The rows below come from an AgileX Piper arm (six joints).
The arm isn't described. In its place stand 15 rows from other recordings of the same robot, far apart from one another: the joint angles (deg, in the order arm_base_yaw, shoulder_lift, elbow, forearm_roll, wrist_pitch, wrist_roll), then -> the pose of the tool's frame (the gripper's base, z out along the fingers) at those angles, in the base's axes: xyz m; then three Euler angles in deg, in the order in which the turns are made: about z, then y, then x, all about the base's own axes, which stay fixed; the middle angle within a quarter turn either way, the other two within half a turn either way.
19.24 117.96 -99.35 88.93 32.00 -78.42 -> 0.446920 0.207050 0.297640 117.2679 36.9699 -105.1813
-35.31 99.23 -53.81 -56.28 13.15 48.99 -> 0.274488 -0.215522 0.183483 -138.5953 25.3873 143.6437
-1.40 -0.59 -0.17 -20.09 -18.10 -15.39 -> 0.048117 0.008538 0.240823 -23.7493 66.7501 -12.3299
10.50 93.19 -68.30 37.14 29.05 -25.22 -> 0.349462 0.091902 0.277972 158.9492 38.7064 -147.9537
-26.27 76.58 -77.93 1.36 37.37 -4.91 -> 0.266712 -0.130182 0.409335 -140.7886 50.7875 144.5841
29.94 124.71 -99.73 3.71 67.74 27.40 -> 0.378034 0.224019 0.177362 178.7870 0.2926 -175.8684
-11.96 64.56 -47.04 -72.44 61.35 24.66 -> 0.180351 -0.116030 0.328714 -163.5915 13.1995 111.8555
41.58 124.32 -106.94 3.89 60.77 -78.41 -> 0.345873 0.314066 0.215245 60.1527 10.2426 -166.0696
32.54 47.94 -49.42 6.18 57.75 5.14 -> 0.116126 0.083922 0.338115 146.7906 28.5518 -151.9571
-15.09 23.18 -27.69 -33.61 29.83 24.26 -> 0.073959 -0.045893 0.308611 -123.4877 55.1317 117.6501
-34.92 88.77 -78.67 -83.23 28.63 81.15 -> 0.273150 -0.243500 0.393532 -99.1660 26.1266 98.6054
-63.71 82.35 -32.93 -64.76 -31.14 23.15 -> 0.155456 -0.218575 0.208029 -147.8559 49.3306 132.6594
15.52 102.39 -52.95 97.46 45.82 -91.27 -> 0.314080 0.154377 0.192300 137.4775 20.6075 -116.7644
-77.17 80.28 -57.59 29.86 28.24 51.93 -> 0.087738 -0.288705 0.292661 -20.6413 22.8537 135.6270
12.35 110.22 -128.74 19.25 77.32 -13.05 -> 0.391081 0.115591 0.425976 144.7225 29.1326 -150.0671
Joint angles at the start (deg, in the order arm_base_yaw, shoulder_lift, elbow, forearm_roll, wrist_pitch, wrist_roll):
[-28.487, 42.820, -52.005, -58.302, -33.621, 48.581]
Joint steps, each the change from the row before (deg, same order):
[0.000, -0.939, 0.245, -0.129, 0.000, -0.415]
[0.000, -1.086, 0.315, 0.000, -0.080, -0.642]
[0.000, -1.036, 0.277, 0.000, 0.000, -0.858]
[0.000, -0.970, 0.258, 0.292, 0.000, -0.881]
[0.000, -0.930, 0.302, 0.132, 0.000, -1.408]
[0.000, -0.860, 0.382, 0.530, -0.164, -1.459]
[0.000, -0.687, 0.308, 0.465, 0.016, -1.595]
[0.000, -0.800, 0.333, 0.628, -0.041, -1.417]
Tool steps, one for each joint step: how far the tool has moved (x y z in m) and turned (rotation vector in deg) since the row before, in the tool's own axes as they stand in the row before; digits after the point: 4 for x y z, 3 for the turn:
[-0.0035, 0.0016, -0.0035, 0.007, -0.556, -0.850]
[-0.0040, 0.0019, -0.0040, 0.008, -0.730, -1.006]
[-0.0039, 0.0016, -0.0038, 0.075, -0.665, -1.217]
[-0.0038, 0.0013, -0.0036, 0.190, -0.740, -0.974]
[-0.0033, 0.0014, -0.0035, 0.130, -0.600, -1.594]
[-0.0029, 0.0013, -0.0033, 0.167, -0.739, -1.243]
[-0.0022, 0.0008, -0.0026, 0.262, -0.492, -1.386]
[-0.0028, 0.0008, -0.0030, 0.318, -0.665, -1.113]

